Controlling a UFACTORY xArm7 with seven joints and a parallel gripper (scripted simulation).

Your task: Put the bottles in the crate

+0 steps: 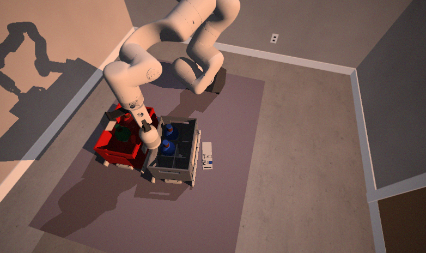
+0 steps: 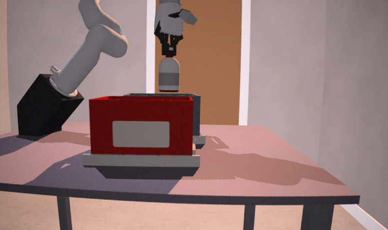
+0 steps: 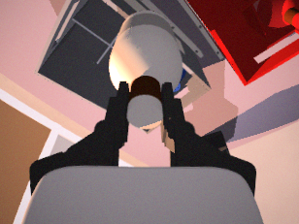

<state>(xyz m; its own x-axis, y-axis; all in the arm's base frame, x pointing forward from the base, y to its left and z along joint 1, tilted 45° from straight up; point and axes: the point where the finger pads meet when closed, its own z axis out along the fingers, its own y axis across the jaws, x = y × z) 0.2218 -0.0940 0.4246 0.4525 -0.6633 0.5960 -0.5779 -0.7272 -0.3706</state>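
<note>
My gripper is now 70 mm above the white bottle. Also, from my hand: red crate 80 mm behind, 160 mm to the right, 250 mm below; then green bottle 90 mm behind, 200 mm to the right, 250 mm below; then grey crate 20 mm behind, 90 mm to the left, 250 mm below.
</note>
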